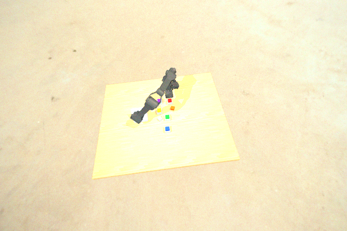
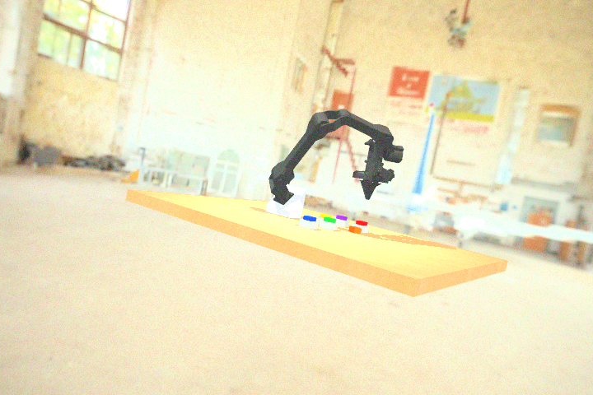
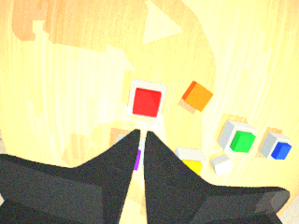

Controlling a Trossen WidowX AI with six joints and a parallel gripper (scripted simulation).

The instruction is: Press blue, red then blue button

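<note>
Right now my gripper tip is 280 mm to the left of the blue button, 90 mm above it and 20 mm past it. Also, from my gripper tip: red button (90 mm below); then yellow button (100 mm to the right, 100 mm behind, 90 mm below); then purple button (100 mm behind, 90 mm below).
</note>
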